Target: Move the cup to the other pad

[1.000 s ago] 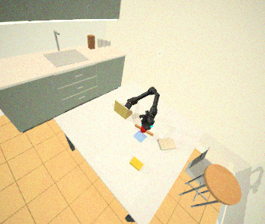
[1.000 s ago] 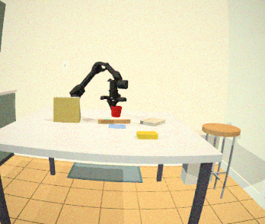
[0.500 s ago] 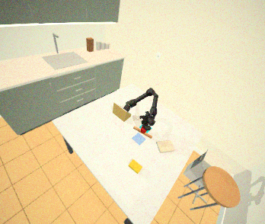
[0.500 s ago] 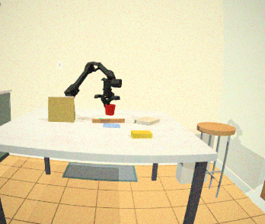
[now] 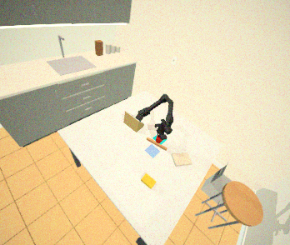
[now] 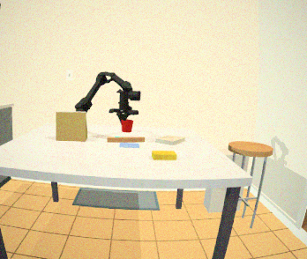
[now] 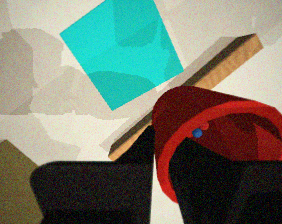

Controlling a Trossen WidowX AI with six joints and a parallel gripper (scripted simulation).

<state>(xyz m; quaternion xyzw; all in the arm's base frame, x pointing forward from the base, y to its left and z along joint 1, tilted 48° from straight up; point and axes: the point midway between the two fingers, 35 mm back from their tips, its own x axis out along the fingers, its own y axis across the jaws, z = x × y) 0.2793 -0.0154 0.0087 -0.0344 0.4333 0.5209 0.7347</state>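
Right now my gripper tip is 20 mm short of the blue marble, 40 mm to the left of it and 20 mm above it. Round my gripper tip: red cup: 20 mm ahead, 20 mm to the right; then teal pad: 10 mm ahead, 70 mm to the left, 110 mm below; then wooden bar: 20 mm ahead, 30 mm to the right, 90 mm below.
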